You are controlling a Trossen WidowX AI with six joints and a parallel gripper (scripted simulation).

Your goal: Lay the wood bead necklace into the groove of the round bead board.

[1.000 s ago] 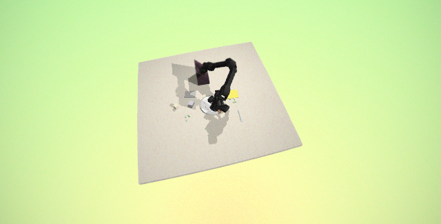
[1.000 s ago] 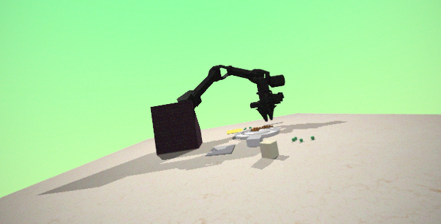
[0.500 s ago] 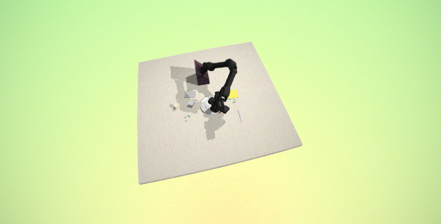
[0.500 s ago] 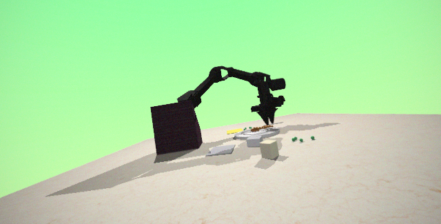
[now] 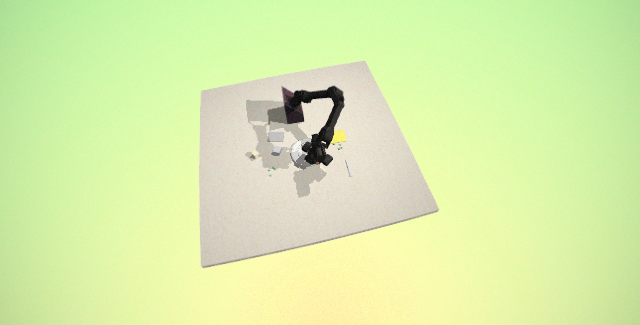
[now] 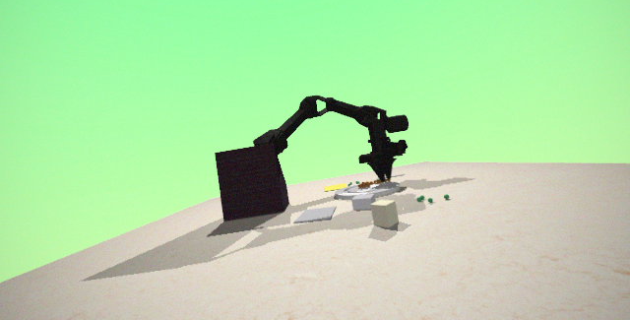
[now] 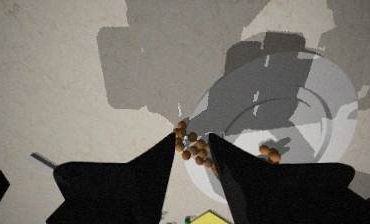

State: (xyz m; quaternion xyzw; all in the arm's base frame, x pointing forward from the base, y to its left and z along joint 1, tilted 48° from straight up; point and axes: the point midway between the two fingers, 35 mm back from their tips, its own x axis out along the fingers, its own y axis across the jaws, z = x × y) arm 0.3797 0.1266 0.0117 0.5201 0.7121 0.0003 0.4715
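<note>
My gripper tip is now 8 cm past the round white bead board, 5 cm to the left of it and 1 cm above it. The rest, counted from my gripper tip: thin white strip (7 cm ahead, 18 cm to the left, 1 cm below); then yellow card (17 cm behind, 14 cm to the left, 1 cm below); then grey flat plate (24 cm behind, 23 cm to the right, 1 cm below).
</note>
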